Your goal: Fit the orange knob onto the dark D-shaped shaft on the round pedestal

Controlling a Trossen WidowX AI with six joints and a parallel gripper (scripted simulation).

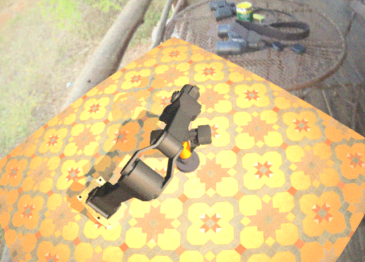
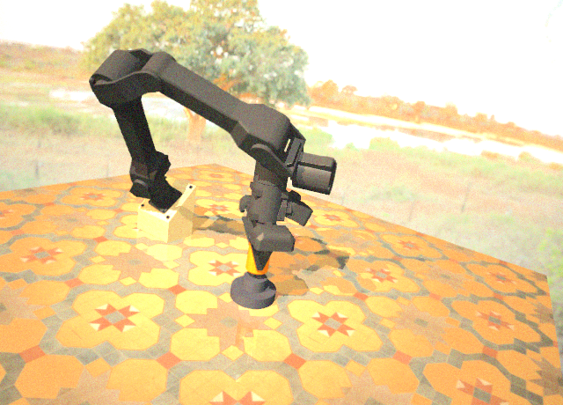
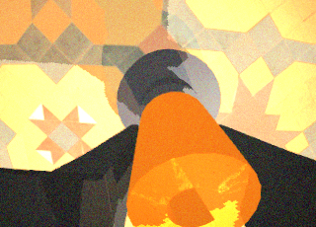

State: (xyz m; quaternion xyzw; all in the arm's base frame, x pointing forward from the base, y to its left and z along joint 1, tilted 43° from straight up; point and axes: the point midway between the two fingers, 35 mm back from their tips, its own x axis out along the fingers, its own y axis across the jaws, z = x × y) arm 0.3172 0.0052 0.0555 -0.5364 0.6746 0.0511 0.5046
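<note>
Right now the orange knob is 2 cm above my gripper tip. Also, from my gripper tip: round pedestal (4 cm below).
</note>
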